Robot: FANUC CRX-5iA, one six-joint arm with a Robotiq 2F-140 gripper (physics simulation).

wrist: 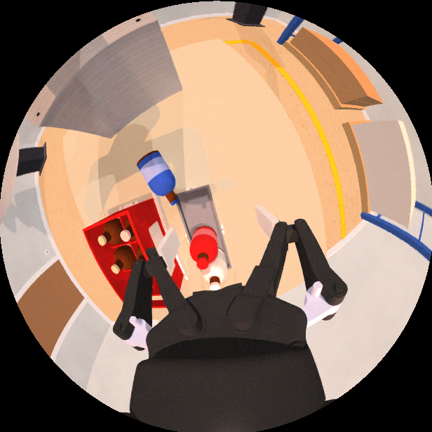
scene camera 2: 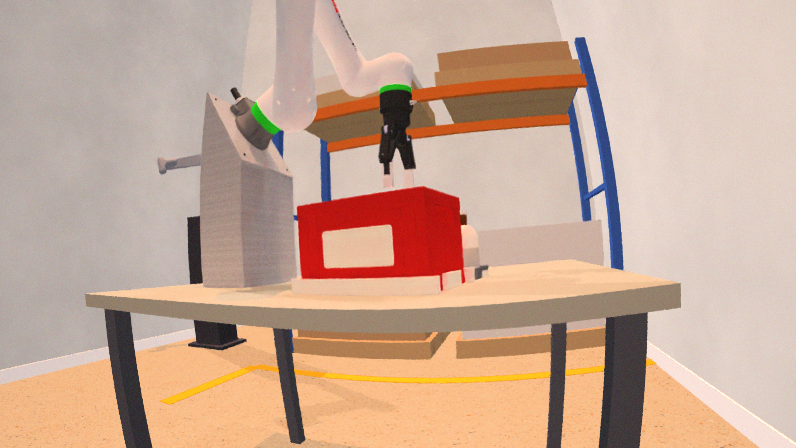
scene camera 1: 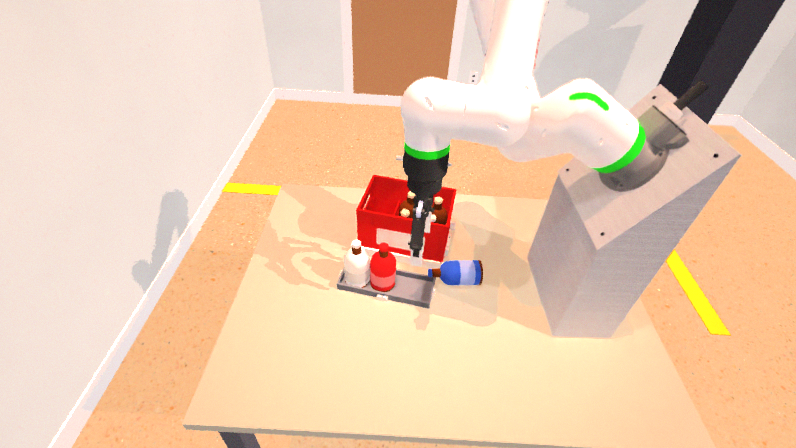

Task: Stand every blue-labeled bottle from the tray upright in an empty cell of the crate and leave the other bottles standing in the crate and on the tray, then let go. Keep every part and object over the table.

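Note:
The blue-labeled bottle lies on its side on the table, its neck at the end of the grey tray. A red bottle and a white bottle stand upright on the tray. Several brown bottles stand in the red crate, toward its right end in scene view 1; its left part looks empty there. My gripper is open and empty, pointing down above the tray area, left of the blue-labeled bottle in scene view 1.
The robot's grey pedestal stands on the table, beyond the lying bottle's base. The crate is close behind the tray in scene view 1. A shelf rack stands behind the table in scene view 2.

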